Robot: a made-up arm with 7 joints.
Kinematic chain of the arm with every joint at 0, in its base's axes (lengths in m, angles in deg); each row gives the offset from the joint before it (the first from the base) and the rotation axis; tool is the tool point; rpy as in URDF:
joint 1: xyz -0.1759 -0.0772 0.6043 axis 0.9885 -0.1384 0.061
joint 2: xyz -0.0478 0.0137 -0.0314 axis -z
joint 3: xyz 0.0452 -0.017 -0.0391 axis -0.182 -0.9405 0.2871
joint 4: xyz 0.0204 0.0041 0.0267 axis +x
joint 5: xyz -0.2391 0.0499 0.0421 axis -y
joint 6: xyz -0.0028 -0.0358 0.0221 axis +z
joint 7: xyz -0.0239 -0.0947 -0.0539 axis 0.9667 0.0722 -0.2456
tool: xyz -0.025 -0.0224 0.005 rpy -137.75 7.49 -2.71
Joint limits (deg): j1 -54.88..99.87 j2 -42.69..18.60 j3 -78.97..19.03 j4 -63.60..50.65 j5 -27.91..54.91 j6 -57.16..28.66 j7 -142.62..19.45
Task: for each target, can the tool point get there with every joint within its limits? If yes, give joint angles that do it. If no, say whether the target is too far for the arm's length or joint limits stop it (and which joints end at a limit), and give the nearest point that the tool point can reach.
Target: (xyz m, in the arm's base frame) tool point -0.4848 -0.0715 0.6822
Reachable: yes | joints -7.62 -5.64 -9.98 -34.23 -11.32 -44.69 -62.82
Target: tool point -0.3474 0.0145 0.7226
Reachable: yes | joints -40.72 6.22 -28.21 -39.71 2.90 12.35 -126.13
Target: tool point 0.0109 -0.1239 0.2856
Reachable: no: joint limits stop it (at a limit: joint 2, joint 3, joint 5, joint 6) | nearest point -0.1891 -0.0892 0.3801 | short by 0.224 m
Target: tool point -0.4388 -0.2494 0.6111
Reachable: yes | joints -26.38 -33.49 3.69 39.65 25.02 -46.90 -69.16
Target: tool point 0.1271 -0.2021 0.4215
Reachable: no: joint limits stop it (at a limit: joint 1, joint 3, joint 4, joint 5, joint 6) | nearest point -0.1107 -0.2225 0.5257 | short by 0.260 m
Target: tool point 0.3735 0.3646 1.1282
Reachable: no: too far | nearest point -0.1075 0.1155 0.7996 | short by 0.634 m
